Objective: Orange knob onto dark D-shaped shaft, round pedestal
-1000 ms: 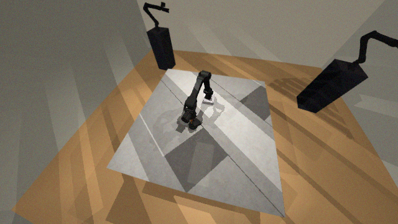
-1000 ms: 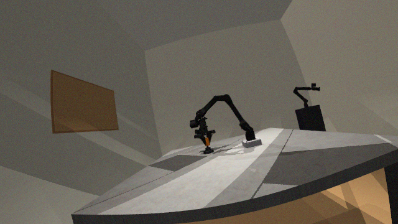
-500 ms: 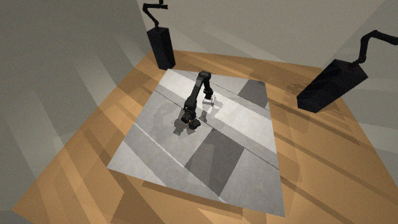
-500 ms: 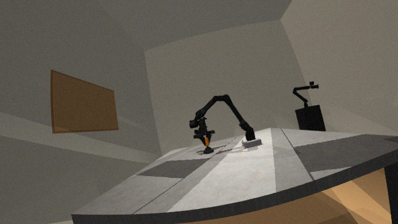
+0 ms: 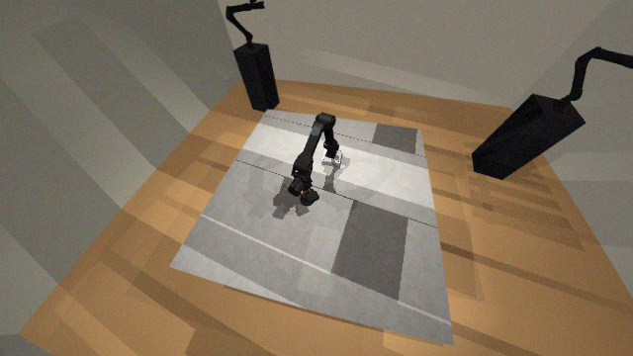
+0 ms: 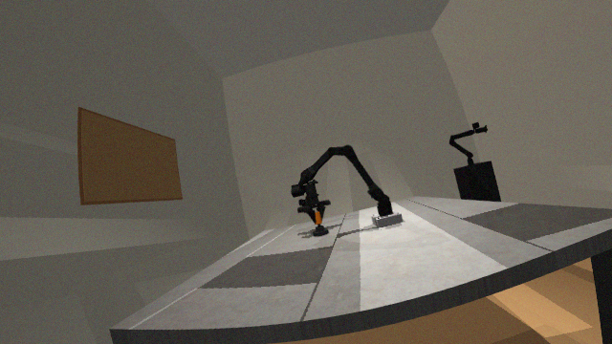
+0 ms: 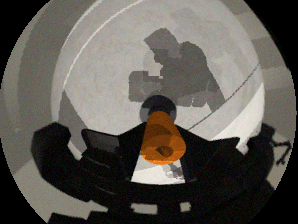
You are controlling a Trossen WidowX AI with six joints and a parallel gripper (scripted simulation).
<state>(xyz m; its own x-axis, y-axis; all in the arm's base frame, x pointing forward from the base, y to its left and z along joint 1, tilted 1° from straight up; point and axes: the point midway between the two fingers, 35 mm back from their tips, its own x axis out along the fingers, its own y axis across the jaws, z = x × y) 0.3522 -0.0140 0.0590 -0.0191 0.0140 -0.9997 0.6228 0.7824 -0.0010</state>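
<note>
The orange knob is 2 cm above my gripper tip. Also, from my gripper tip: dark round pedestal 4 cm below.
</note>
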